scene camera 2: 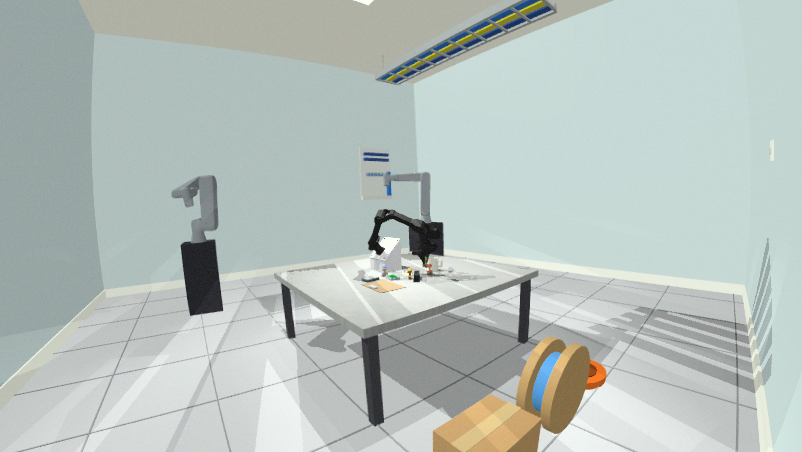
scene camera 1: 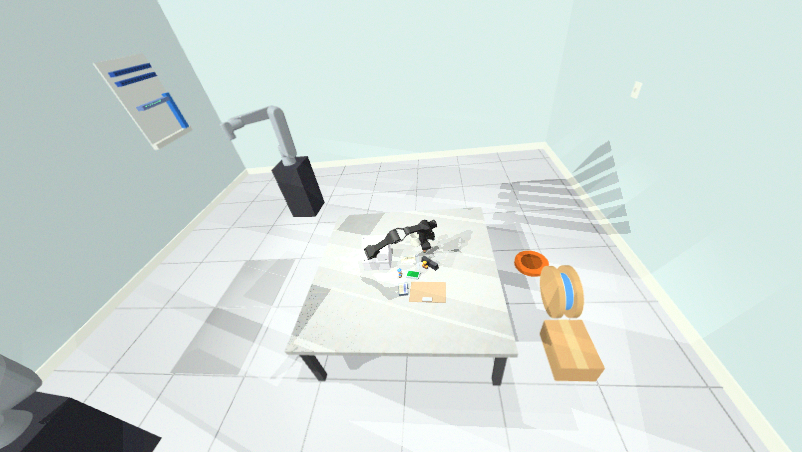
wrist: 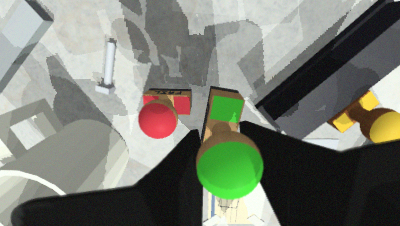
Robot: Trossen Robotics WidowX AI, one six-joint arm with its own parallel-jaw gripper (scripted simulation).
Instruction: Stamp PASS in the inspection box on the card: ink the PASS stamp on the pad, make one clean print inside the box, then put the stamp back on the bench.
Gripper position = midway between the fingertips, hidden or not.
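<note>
My gripper (wrist: 219, 132). Red-knobbed stamp (wrist: 158, 118), green-knobbed stamp (wrist: 229, 165). Brown board (scene camera 1: 435, 292), out of frame in the wrist view.
</note>
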